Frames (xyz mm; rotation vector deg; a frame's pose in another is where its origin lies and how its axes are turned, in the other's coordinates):
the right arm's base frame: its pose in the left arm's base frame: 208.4 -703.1 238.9 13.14 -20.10 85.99
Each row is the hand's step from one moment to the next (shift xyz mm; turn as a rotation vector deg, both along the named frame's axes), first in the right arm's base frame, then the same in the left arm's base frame.
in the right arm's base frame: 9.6 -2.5 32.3 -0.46 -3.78 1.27
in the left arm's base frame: 0.1 -2.9 33.7 3.64 -1.12 1.26
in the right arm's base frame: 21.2 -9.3 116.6 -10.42 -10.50 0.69
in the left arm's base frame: 0.1 -23.0 116.6 10.04 -10.60 -2.46
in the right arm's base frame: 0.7 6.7 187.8 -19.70 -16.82 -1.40
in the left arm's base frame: -22.6 -66.8 174.2 16.20 -18.88 -7.37
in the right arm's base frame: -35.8 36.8 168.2 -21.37 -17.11 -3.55
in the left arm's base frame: -52.2 -91.8 140.7 16.61 -19.67 -9.95
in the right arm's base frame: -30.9 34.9 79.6 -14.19 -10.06 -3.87
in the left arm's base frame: -42.6 -55.3 60.3 9.87 -12.43 -8.10
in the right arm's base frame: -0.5 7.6 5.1 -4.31 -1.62 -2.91
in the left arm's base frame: -8.0 -1.8 4.0 1.71 -3.06 -4.17
